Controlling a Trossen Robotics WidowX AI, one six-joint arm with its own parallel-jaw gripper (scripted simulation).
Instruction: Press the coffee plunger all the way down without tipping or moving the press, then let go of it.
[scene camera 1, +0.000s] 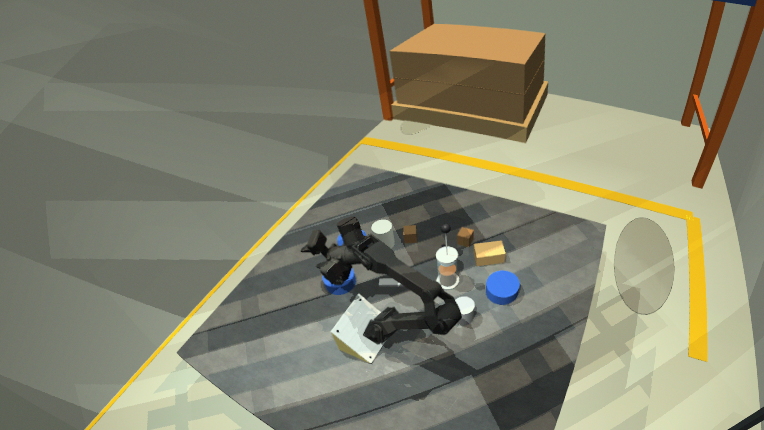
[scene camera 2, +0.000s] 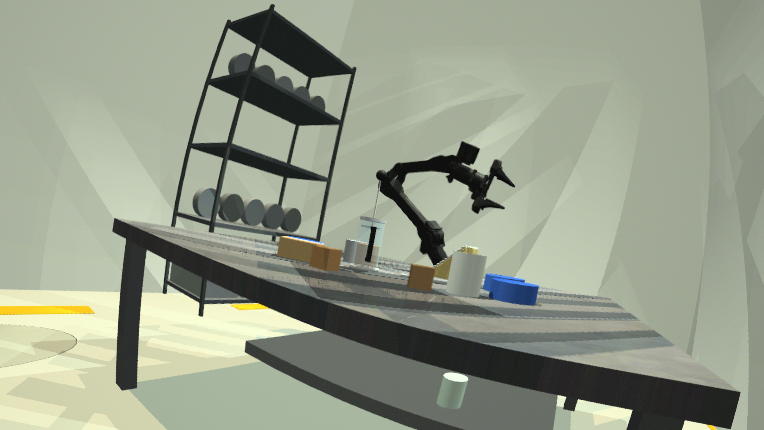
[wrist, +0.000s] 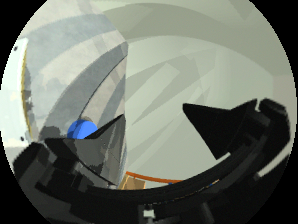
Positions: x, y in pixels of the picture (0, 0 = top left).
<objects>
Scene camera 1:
my gripper: 309, 258
coffee press: 446, 257
blue disc: 502, 287
</objects>
